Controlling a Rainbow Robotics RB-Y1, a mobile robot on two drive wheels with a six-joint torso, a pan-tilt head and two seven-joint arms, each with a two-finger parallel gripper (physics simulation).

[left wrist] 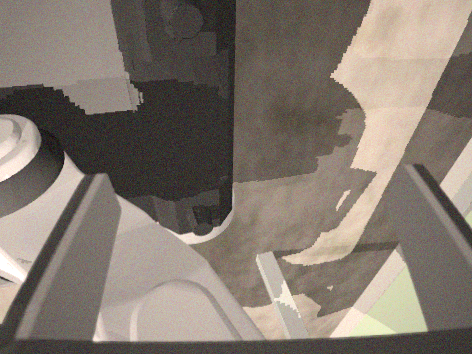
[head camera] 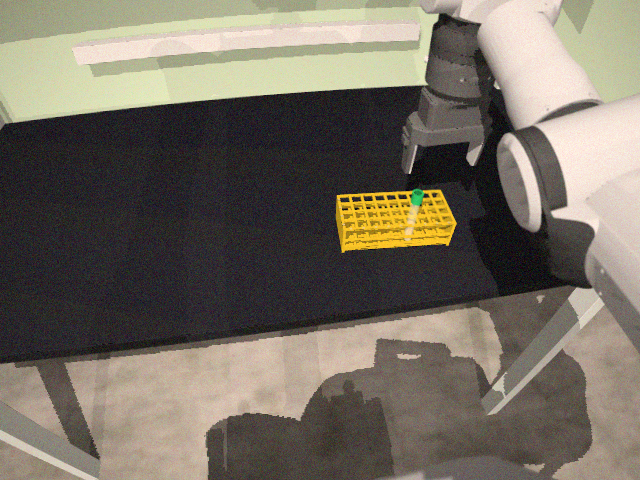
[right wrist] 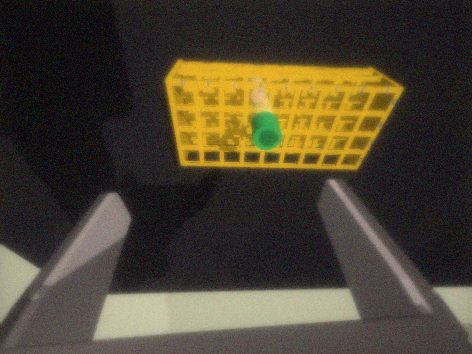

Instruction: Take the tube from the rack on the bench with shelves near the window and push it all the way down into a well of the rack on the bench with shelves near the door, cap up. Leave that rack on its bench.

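Frame: origin at the robot's base, x ahead, y left, z up, level; millimetres.
Where they show: left gripper, fingertip midpoint: (left wrist: pixel 253 187); right gripper, fingertip midpoint: (head camera: pixel 439 166) (right wrist: pixel 224 198).
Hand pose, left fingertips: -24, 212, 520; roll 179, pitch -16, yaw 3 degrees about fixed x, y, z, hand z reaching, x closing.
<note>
Each offset is from my left fingertips to the centre of the thing, as dx, dy, dz. "pt": to the spot under its first point. Level surfaces: height alone.
A clear tube with a green cap @(+364, -493, +458) (head camera: pixel 417 196) (right wrist: pixel 266 131) stands cap up in a yellow rack @(+398, -475, +423) (head camera: pixel 372 248) (right wrist: pixel 300 68), in the long outer row at the rack's lower side in the head view. The rack sits on a black bench top @(dz +394) (head camera: pixel 155 232). My right gripper (head camera: pixel 440 167) (right wrist: pixel 224 198) is open and empty. It points down above the bench, behind the rack in the head view, with its fingers spread and apart from the tube. My left gripper (left wrist: pixel 253 187) is open and empty over the floor. The second rack does not show.
A pale bar (head camera: pixel 248 42) runs along the green surface behind the bench. The bench's front edge (head camera: pixel 258 330) crosses the head view, with pale legs @(pt +264, -945, -39) (head camera: pixel 542 351) below it. My base (left wrist: pixel 150 145) shows in the left wrist view, beside the floor @(dz -520) (left wrist: pixel 285 100).
</note>
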